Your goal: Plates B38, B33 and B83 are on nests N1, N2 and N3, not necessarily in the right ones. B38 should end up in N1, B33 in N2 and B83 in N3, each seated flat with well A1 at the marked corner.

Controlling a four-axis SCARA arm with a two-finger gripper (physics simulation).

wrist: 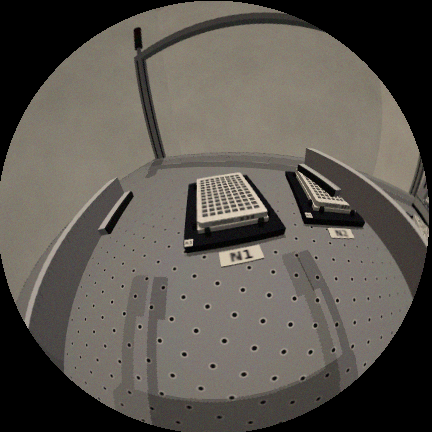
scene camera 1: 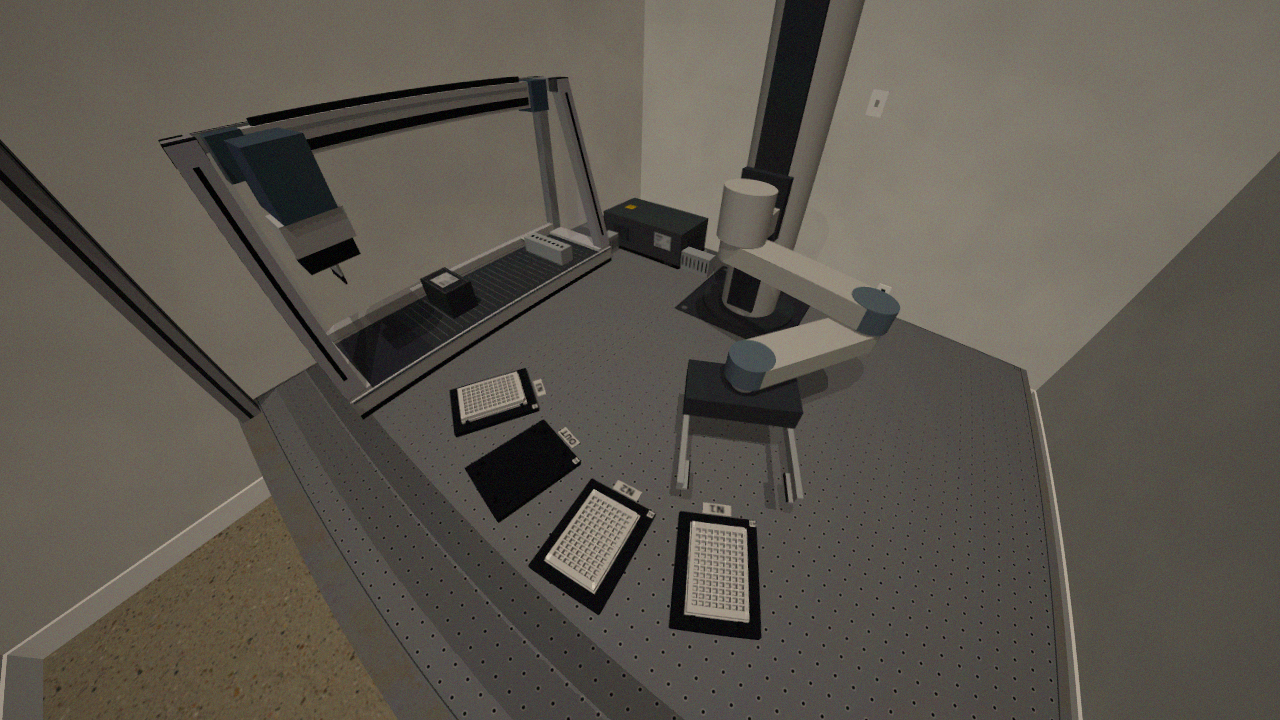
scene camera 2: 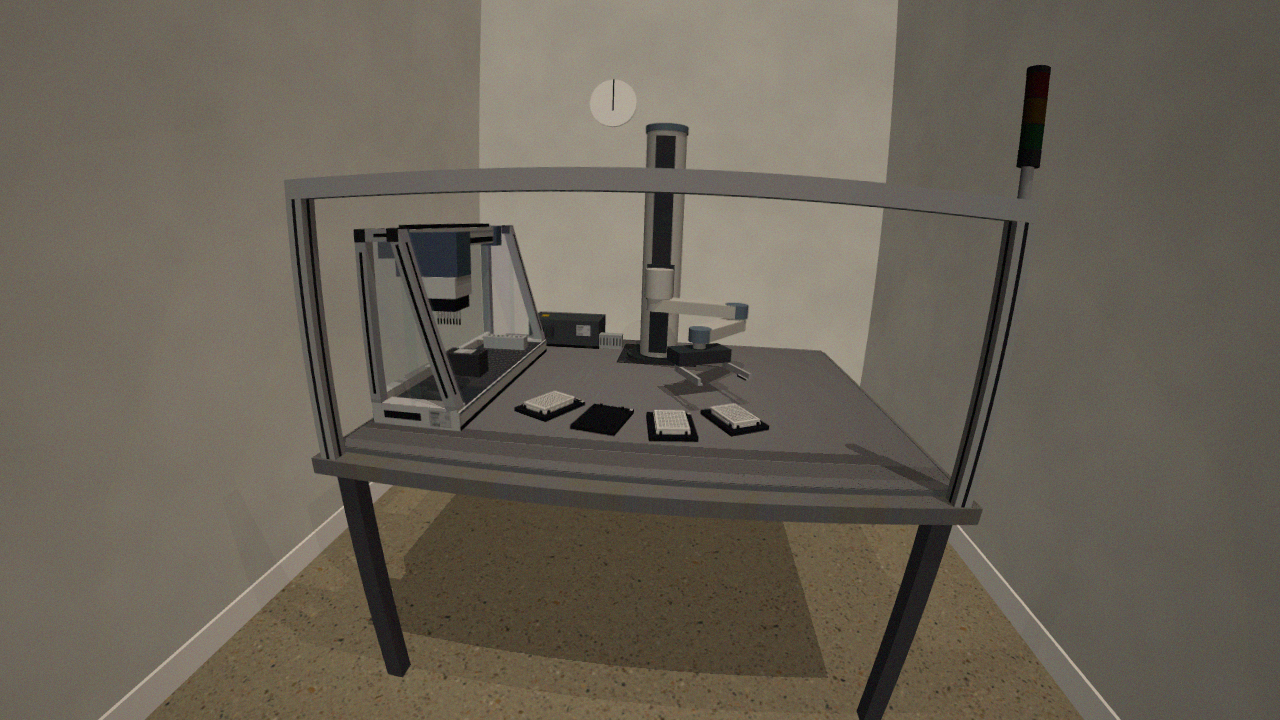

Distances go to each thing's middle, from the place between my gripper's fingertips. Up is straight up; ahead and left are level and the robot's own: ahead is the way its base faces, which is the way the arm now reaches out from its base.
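Nest N2 (scene camera 1: 596, 603) is 15 cm ahead of my hand, 14 cm to the right of it and 9 cm below it, and plate B83 (scene camera 1: 586, 550) is likewise 15 cm ahead of my hand and 14 cm to the right of it, but 7 cm below it. Nest N1 (scene camera 1: 752, 630) is 8 cm ahead of my hand, 2 cm to the left of it and 9 cm below it. As for plate B38 (scene camera 1: 717, 587), it is 7 cm below my hand, 8 cm ahead of it and 2 cm to the left of it.
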